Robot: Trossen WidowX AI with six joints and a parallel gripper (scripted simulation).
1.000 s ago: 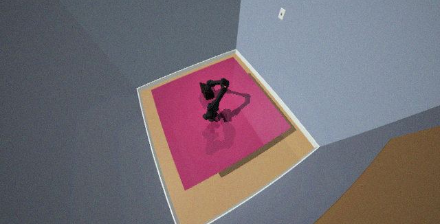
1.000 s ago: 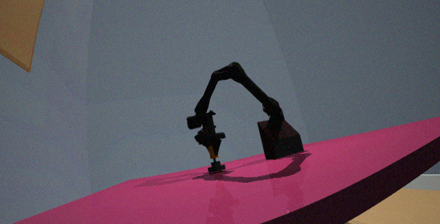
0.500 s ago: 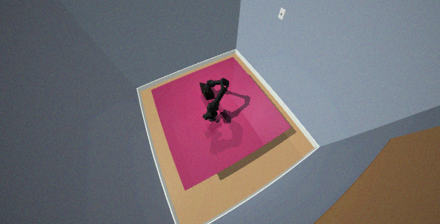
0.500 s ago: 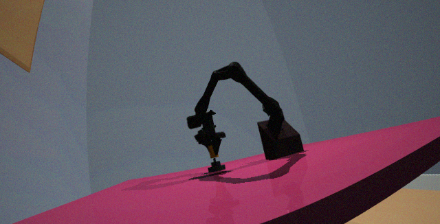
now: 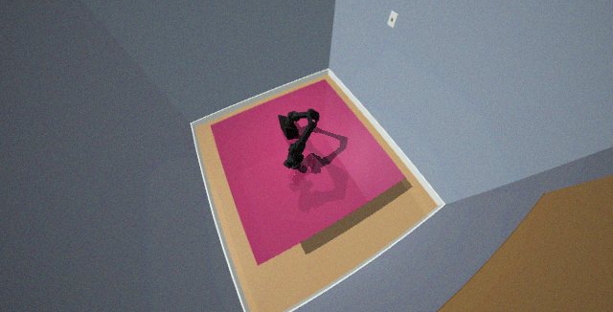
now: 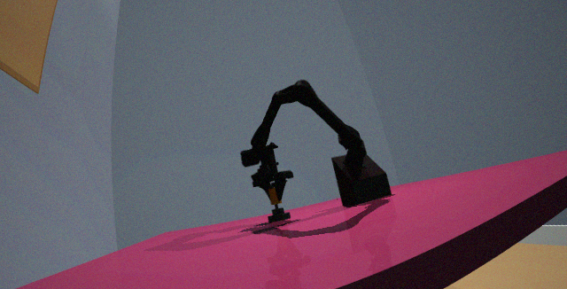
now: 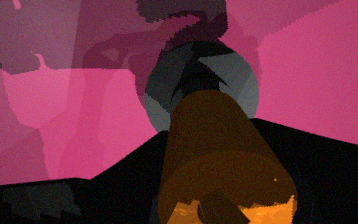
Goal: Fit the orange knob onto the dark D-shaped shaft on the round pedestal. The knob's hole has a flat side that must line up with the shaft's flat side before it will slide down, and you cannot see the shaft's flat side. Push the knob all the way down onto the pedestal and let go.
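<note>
My gripper tip is now 20 mm below the orange knob. Round my gripper tip: dark shaft 40 mm below.
</note>
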